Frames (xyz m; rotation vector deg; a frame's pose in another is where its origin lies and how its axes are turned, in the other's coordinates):
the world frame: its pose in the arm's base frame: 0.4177 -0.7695 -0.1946 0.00 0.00 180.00
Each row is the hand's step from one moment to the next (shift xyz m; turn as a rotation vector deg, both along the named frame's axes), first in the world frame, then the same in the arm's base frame.
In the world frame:
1: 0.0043 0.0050 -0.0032 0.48 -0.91 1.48
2: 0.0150 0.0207 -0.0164 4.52 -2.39 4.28
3: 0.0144 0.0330 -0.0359 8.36 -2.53 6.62
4: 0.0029 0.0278 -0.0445 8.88 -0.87 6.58
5: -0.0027 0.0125 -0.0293 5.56 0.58 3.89
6: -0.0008 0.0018 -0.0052 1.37 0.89 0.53
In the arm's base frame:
1: -0.0043 -0.0050 -0.0032 -0.48 0.91 1.48
2: -0.0150 -0.0207 -0.0164 -4.52 2.39 4.28
3: -0.0144 -0.0330 -0.0359 -8.36 2.53 6.62
4: -0.0029 -0.0278 -0.0445 -8.88 0.87 6.58
5: 0.0027 -0.0125 -0.0293 -5.56 -0.58 3.89
6: 0.0008 -0.0018 -0.0052 -1.37 -0.89 0.53

